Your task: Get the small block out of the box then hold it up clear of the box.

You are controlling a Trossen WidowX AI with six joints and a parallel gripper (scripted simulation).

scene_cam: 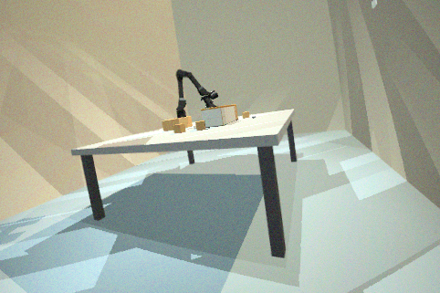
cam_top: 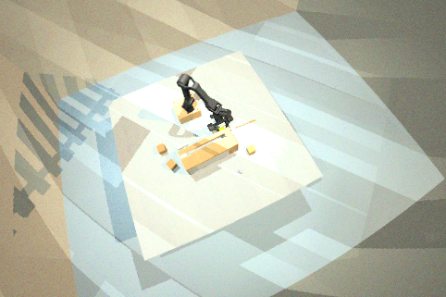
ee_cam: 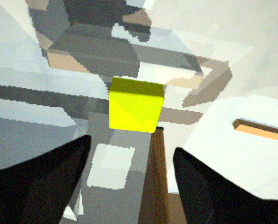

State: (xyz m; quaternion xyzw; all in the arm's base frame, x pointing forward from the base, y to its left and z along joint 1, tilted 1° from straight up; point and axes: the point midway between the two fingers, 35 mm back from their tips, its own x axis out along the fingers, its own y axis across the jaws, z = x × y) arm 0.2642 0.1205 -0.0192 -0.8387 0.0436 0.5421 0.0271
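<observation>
Right now my gripper tip is 2 cm past the yellow block and 3 cm above it. From my gripper tip the other things lie so: tan box (4 cm ahead, 16 cm to the right, 2 cm above); thin orange stick (3 cm ahead, 18 cm to the left, 4 cm below).
</observation>
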